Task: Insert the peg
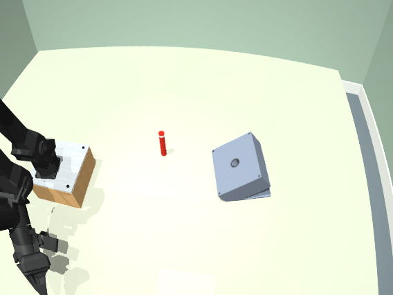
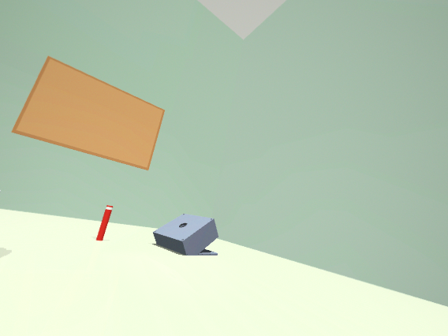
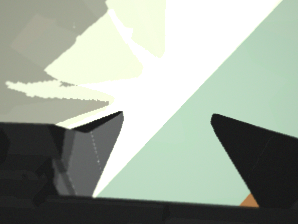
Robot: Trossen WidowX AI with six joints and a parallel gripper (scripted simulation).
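My gripper tip is 260 mm short of the red round peg, 430 mm to the right of it and 10 mm below it. The rest, counted from my gripper tip: sloped panel (440 mm ahead, 350 mm to the left, 10 mm below).
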